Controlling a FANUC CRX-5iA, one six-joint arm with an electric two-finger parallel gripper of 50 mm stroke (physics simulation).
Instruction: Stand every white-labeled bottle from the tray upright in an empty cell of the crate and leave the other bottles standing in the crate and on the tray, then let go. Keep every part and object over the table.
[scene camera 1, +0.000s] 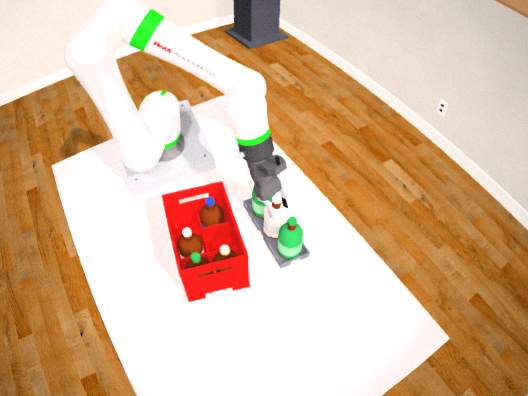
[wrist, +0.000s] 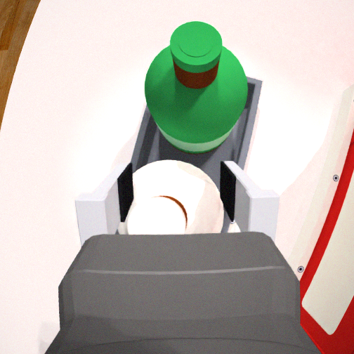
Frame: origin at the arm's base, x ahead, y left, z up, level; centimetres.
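Seen in the pictures: gripper, fingertip midpoint: (scene camera 1: 279, 212).
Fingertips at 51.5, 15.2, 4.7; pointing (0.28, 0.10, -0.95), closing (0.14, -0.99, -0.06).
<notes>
Offsets run from my fingertips to a thing's top centre, as dx, dy, dz. "pt": to the spot under its first point.
The white-labeled bottle @[-2.2, +0.4, +3.8] (scene camera 1: 273, 226) (wrist: 170, 176), white with a white cap, stands upright on the grey tray @[pt +5.1, -5.6, -9.7] (scene camera 1: 272, 250) (wrist: 254, 107) between two green bottles. My gripper (scene camera 1: 278, 204) (wrist: 176, 180) is open and empty above the tray, its fingers on either side of this bottle's upper part. Whether a finger touches it cannot be told. The red crate @[-5.0, -22.9, +5.4] (scene camera 1: 215, 281) (wrist: 345, 325) stands beside the tray. Its back left cell and middle right cell look empty in the scene view; the cell floors are partly hidden by the walls.
A green bottle @[+6.7, -0.4, +3.8] (scene camera 1: 290, 242) (wrist: 196, 110) stands at the tray's near end, another green bottle @[-10.9, +1.7, +3.8] (scene camera 1: 258, 204) at its far end. The crate holds brown bottles with a blue cap @[-12.0, -16.5, +4.1] (scene camera 1: 210, 201), a white cap @[-5.9, -27.4, +4.1] (scene camera 1: 187, 232), a green cap @[+2.7, -29.2, +4.1] (scene camera 1: 195, 257) and a cream cap @[+4.8, -21.4, +4.1] (scene camera 1: 224, 249).
</notes>
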